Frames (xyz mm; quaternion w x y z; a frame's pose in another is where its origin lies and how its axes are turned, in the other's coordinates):
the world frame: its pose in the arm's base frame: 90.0 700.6 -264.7 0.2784 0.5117 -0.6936 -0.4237
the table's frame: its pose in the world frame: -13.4 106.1 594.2 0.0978 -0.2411 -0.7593 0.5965
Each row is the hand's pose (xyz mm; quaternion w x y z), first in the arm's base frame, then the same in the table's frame.
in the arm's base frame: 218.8 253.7 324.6 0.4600 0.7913 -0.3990 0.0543
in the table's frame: -18.8 1211.0 -111.1 0.4832 -0.4468 -0.5714 0.4903
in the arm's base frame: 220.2 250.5 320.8 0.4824 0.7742 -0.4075 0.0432
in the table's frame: -23.2 1211.2 -108.4 0.4642 -0.4641 -0.5842 0.4774
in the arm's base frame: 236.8 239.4 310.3 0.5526 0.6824 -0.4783 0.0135
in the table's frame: -35.3 1220.7 -92.0 0.3568 -0.5444 -0.6096 0.4525
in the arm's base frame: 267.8 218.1 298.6 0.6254 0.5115 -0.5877 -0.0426
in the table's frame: -54.2 1243.6 -66.1 0.1602 -0.6404 -0.6267 0.4141
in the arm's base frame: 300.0 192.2 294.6 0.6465 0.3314 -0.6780 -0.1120
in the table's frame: -72.6 1274.3 -44.9 0.0462 0.6839 0.6226 -0.3775
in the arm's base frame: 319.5 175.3 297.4 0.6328 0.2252 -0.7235 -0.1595
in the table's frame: -82.0 1296.5 -35.5 0.1702 0.6834 0.6115 -0.3606
